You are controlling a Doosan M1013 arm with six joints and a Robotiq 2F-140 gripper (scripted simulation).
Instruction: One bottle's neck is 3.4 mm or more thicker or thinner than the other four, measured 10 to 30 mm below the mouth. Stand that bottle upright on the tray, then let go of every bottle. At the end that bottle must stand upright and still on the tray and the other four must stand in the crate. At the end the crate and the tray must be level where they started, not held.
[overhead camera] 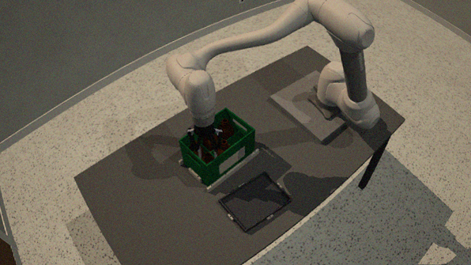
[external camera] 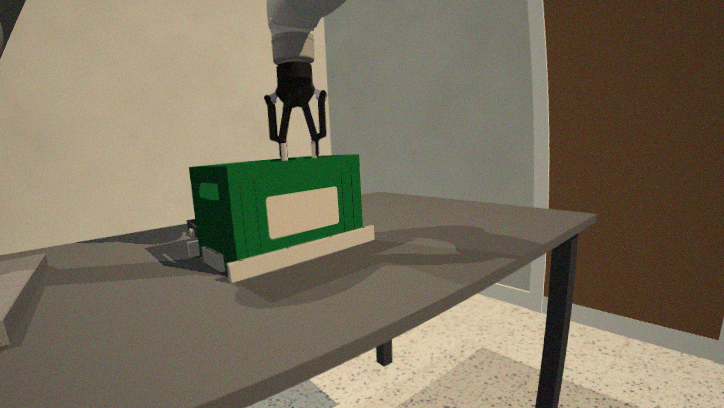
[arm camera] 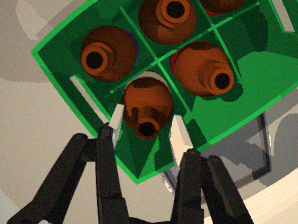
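Now: hand 90 mm above the bottle. Also, from my hand: crate: 90 mm below, 80 mm behind, 60 mm to the right; black tray: 220 mm to the left, 160 mm below, 100 mm behind.
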